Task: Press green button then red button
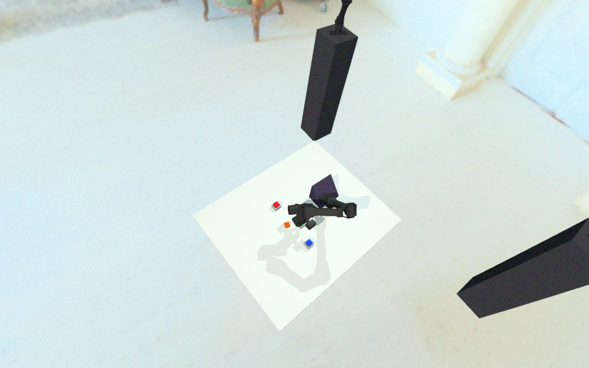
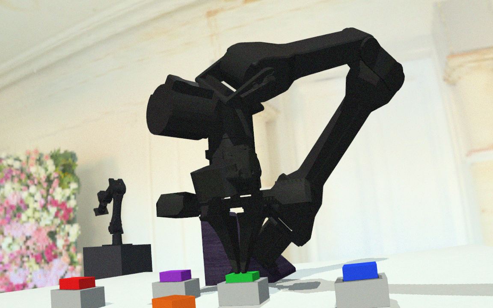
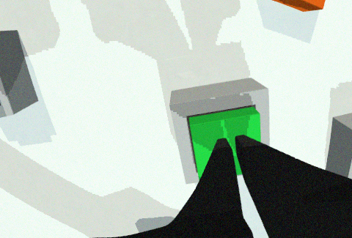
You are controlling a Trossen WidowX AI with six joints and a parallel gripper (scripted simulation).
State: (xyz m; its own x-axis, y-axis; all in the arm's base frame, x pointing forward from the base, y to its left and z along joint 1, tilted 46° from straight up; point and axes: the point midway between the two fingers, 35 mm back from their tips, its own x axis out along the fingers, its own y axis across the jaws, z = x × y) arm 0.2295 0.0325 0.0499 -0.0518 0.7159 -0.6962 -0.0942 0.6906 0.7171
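My gripper tip is 1 cm above the green button. Round my gripper tip: orange block 8 cm ahead, 4 cm to the right, 2 cm below; blue button 4 cm ahead, 14 cm to the left; purple button 3 cm behind, 11 cm to the right.
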